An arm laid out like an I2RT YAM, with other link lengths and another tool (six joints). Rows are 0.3 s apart.
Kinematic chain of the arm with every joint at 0, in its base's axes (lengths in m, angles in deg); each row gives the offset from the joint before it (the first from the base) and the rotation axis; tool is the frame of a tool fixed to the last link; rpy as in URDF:
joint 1: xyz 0 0 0.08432 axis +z
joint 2: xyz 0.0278 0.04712 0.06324 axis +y
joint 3: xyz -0.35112 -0.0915 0 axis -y
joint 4: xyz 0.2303 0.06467 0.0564 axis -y
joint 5: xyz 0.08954 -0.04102 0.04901 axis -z
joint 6: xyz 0.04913 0 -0.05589 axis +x
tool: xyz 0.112 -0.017 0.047 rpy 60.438 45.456 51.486
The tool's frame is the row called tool.
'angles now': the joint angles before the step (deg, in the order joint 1, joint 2, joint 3, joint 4, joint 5, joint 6). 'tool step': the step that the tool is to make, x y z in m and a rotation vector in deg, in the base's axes. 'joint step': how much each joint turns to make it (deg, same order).
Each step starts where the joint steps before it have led.
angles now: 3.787, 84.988, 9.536, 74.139, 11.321, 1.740
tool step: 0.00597, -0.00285, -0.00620, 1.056, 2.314, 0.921
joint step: -1.393, -0.768, 1.777, -4.991, -2.363, 1.093
